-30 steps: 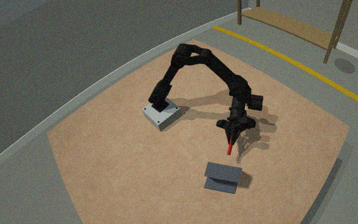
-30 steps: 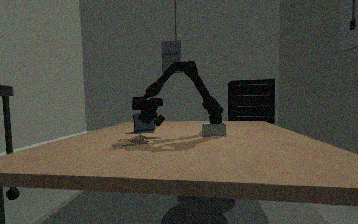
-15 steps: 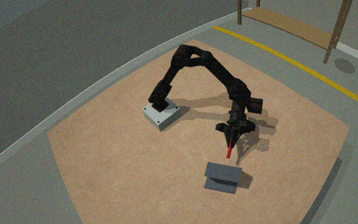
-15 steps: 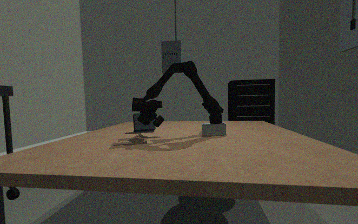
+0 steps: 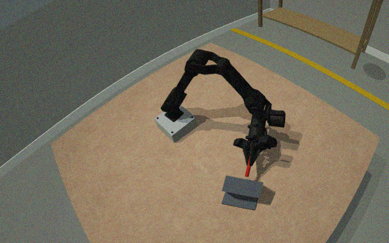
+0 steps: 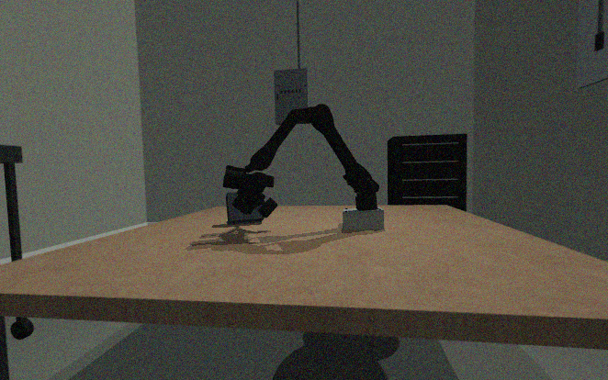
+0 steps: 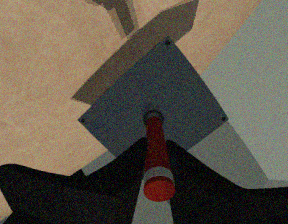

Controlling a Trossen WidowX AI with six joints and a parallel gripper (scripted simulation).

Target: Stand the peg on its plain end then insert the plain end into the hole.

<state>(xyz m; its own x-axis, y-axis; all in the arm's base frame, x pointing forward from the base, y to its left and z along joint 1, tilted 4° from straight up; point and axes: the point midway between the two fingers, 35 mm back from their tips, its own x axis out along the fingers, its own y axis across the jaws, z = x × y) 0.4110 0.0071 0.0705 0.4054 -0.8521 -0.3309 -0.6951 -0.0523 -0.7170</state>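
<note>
The grey sloped panel is 70 mm to the right of my gripper tip, 30 mm below it and 30 mm ahead of it. Round my gripper tip: red peg: 10 mm to the left, 10 mm behind, 10 mm above.
</note>
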